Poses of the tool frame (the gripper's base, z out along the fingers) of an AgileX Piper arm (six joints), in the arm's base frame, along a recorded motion.
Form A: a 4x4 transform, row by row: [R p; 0 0 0 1], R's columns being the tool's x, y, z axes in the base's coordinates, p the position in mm. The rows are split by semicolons.
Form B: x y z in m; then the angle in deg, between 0 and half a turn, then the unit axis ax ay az. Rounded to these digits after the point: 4 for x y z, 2 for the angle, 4 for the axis.
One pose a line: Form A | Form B
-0.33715 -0.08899 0.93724 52.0; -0.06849 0.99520 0.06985 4.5; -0.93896 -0.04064 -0.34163 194.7; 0 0 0 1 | 0.0520 0.0045 0.1947 109.99 -0.0588 0.9982 0.0109
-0.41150 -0.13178 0.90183 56.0; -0.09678 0.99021 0.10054 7.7; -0.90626 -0.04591 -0.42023 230.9; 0 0 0 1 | 0.0560 0.0077 0.2309 114.88 -0.0807 0.9966 0.0193
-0.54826 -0.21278 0.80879 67.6; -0.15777 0.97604 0.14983 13.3; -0.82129 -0.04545 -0.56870 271.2; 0 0 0 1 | 0.0676 0.0133 0.2712 124.78 -0.1189 0.9923 0.0335
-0.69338 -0.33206 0.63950 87.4; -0.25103 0.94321 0.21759 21.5; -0.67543 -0.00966 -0.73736 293.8; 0 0 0 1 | 0.0874 0.0215 0.2938 138.05 -0.1700 0.9836 0.0606
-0.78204 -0.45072 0.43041 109.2; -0.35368 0.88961 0.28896 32.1; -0.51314 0.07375 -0.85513 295.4; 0 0 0 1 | 0.1092 0.0321 0.2954 150.90 -0.2213 0.9701 0.0998
